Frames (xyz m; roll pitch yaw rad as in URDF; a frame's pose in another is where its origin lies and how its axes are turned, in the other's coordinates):
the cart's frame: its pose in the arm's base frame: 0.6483 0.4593 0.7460 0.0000 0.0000 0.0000
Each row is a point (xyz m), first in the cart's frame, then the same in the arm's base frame.
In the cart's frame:
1: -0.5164 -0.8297 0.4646
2: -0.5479 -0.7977 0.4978
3: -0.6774 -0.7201 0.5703
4: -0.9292 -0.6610 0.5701
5: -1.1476 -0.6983 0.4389
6: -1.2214 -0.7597 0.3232
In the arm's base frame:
1: 0.1319 -0.3704 1.2106
2: 0.1004 -0.3384 1.2438
3: -0.0291 -0.2608 1.3163
4: -0.2809 -0.2017 1.3161
5: -0.4993 -0.2390 1.1849
6: -0.5731 -0.3004 1.0692

